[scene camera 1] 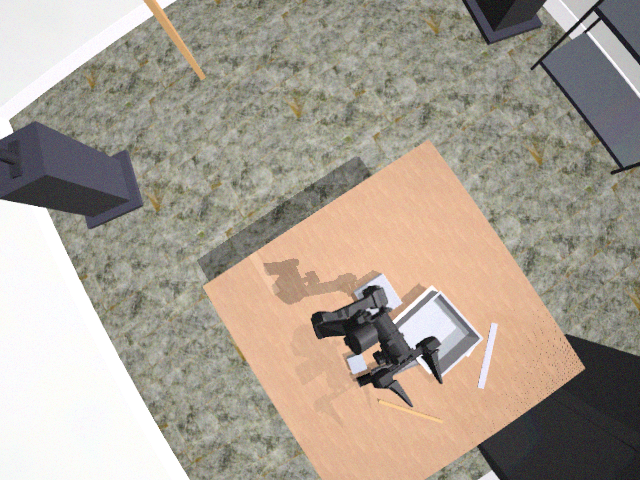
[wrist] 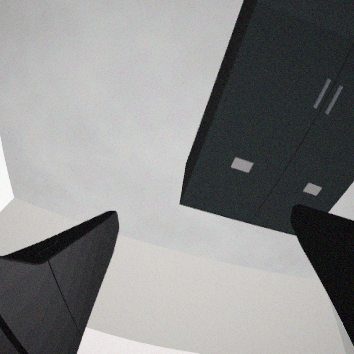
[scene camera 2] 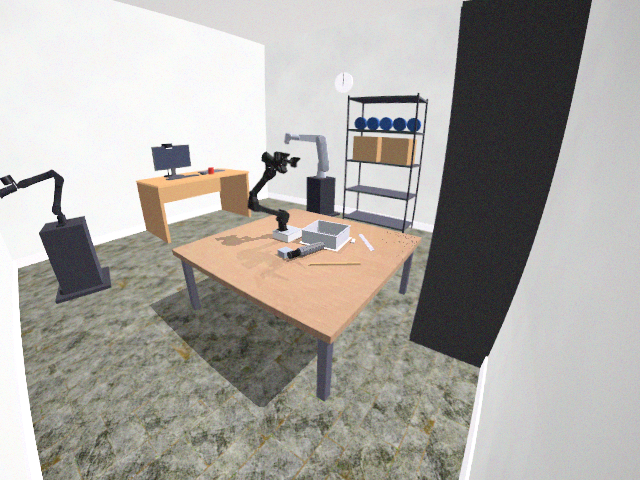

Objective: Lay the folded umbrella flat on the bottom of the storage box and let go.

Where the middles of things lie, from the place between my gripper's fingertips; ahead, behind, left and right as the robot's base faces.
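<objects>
Storage box (scene camera 1: 434, 315): far below my hand, a good way to the left of it, a bit ahead of it.
</objects>
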